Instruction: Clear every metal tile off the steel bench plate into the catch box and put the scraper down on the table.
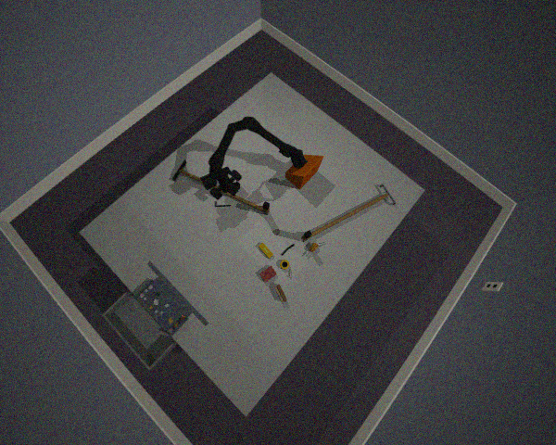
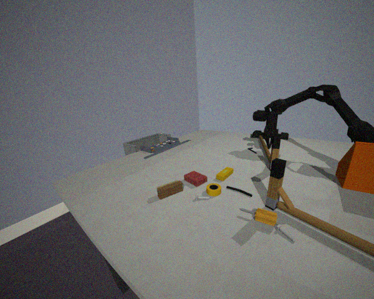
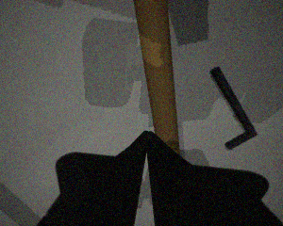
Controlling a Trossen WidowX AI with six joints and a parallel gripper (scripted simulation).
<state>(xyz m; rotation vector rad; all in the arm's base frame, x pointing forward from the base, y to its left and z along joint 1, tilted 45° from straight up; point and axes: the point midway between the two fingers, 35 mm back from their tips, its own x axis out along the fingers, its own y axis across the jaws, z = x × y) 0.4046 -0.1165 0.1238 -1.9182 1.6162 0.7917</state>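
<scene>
Now: gripper tip 50 mm below the long scraper, 30 mm short of it and 20 mm to the left of it. From my gripper tip the other things lie so: black strip (480 mm to the left, 30 mm behind, 10 mm below); hex key (90 mm ahead, 30 mm to the left, 10 mm below); yellow block (410 mm to the left, 70 mm ahead).
</scene>
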